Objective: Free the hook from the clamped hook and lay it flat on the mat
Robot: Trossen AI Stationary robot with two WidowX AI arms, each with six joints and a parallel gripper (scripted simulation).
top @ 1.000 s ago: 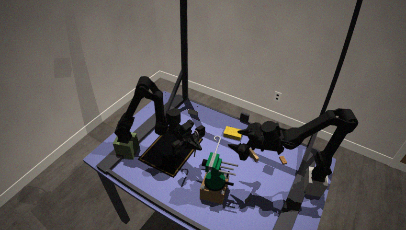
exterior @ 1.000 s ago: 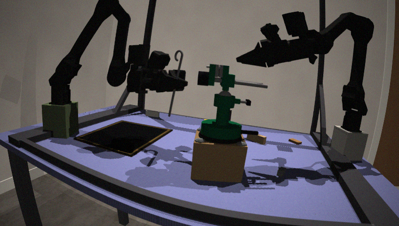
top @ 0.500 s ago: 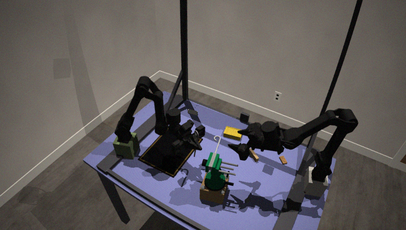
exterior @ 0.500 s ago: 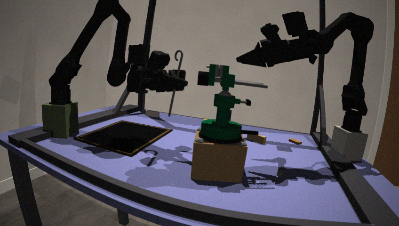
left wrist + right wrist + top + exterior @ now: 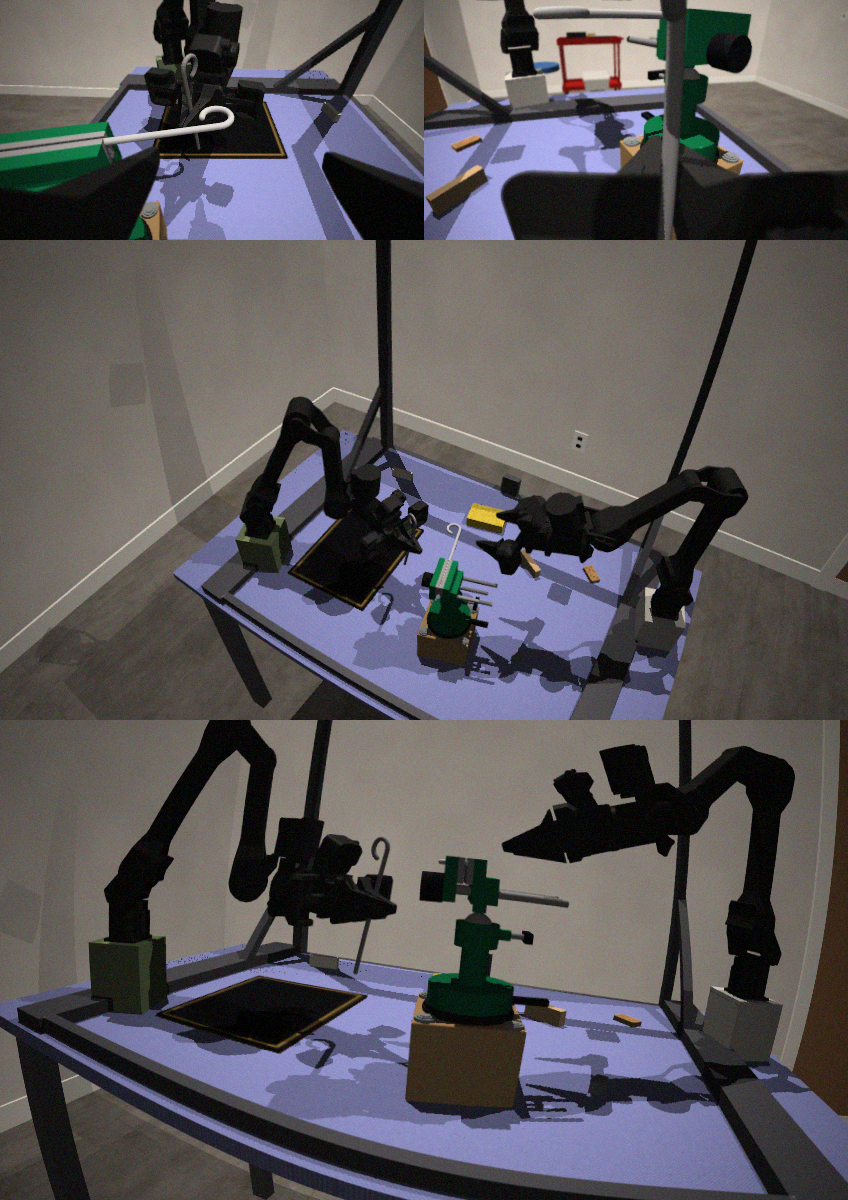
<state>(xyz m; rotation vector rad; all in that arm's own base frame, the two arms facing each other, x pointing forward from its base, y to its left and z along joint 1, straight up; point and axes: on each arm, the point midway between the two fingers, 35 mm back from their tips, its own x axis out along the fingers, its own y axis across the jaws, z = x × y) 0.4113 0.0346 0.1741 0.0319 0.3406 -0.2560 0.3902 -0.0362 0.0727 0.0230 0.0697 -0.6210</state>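
Now: the black mat 17 cm to the right of my right hand, 17 cm below it and 9 cm behind it. The rest, counted from my right hand: pale block (41 cm behind, 16 cm below, 13 cm to the right).
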